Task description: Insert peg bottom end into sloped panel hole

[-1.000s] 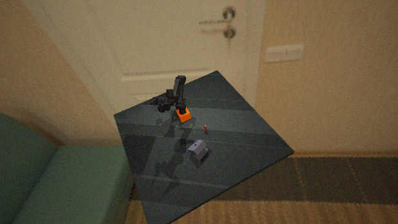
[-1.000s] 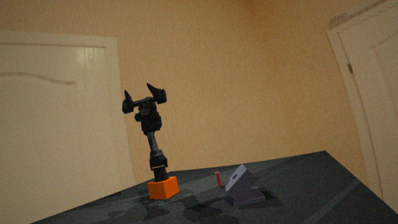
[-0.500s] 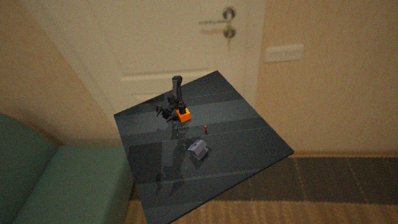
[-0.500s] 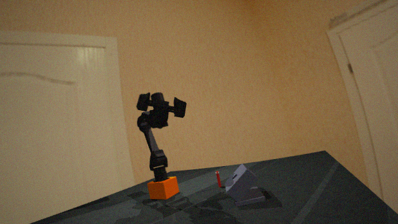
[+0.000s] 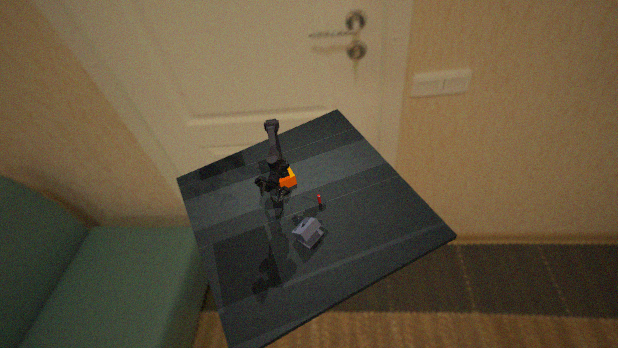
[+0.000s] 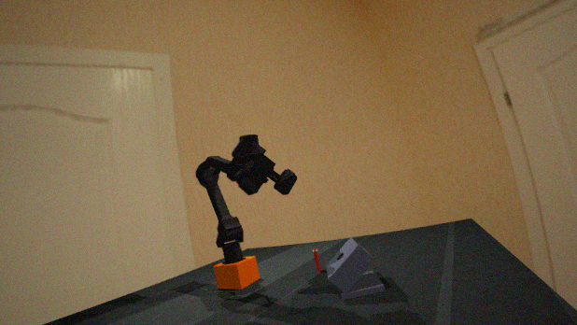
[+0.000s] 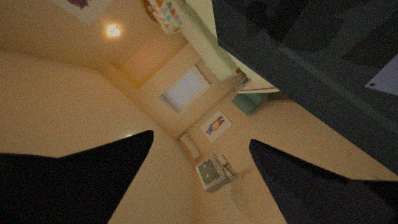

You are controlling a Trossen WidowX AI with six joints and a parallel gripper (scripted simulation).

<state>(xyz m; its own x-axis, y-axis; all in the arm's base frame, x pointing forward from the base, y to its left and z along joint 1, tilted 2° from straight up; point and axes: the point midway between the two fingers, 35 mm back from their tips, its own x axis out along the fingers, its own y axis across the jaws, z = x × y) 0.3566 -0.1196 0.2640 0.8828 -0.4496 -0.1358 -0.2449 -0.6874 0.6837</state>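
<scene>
The red peg lies 13 cm behind my gripper tip, 28 cm to the left of it and 30 cm below it. From my gripper tip the other things lie so: grey sloped panel: 6 cm ahead, 14 cm to the left, 28 cm below.
</scene>
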